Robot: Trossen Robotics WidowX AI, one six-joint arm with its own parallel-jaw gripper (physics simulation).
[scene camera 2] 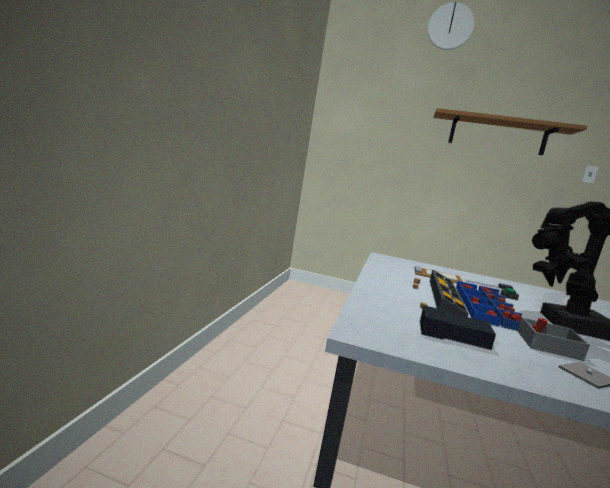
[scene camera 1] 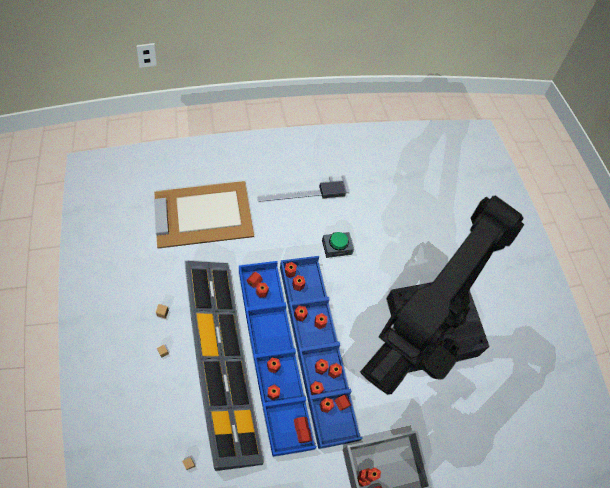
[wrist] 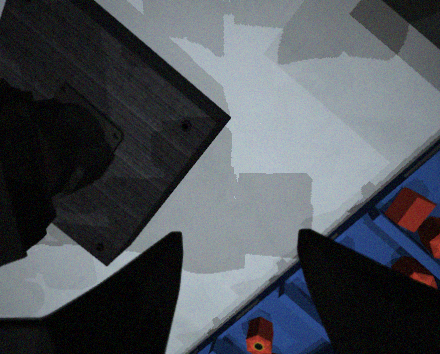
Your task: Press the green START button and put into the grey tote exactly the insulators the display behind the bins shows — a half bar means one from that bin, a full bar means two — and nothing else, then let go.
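Note:
My gripper (scene camera 2: pixel 556 280) (wrist: pixel 240 241) is open and empty, high between the arm's base and the bins; the arm hides its fingers in scene camera 1. The green START button (scene camera 1: pixel 338 240) (scene camera 2: pixel 509 289) stands beyond the bins. The display (scene camera 1: pixel 234 358) shows one full yellow bar in its second row from the button end, left column, and two half bars in the row nearest the tote. The blue bins (scene camera 1: pixel 269 331) (scene camera 1: pixel 335 427) hold red insulators; the bin matching the full bar is empty. The grey tote (scene camera 1: pixel 420 457) (scene camera 2: pixel 554 347) holds red insulators (scene camera 1: pixel 373 474) (scene camera 2: pixel 540 324), partly cut off in scene camera 1.
A clipboard (scene camera 1: pixel 208 211) and a caliper (scene camera 1: pixel 333 189) lie past the bins. Small wooden cubes (scene camera 1: pixel 161 310) (scene camera 1: pixel 162 350) (scene camera 1: pixel 188 463) lie behind the display. A black box (scene camera 2: pixel 456 328) and a flat plate (scene camera 2: pixel 585 375) lie near the table edge in scene camera 2.

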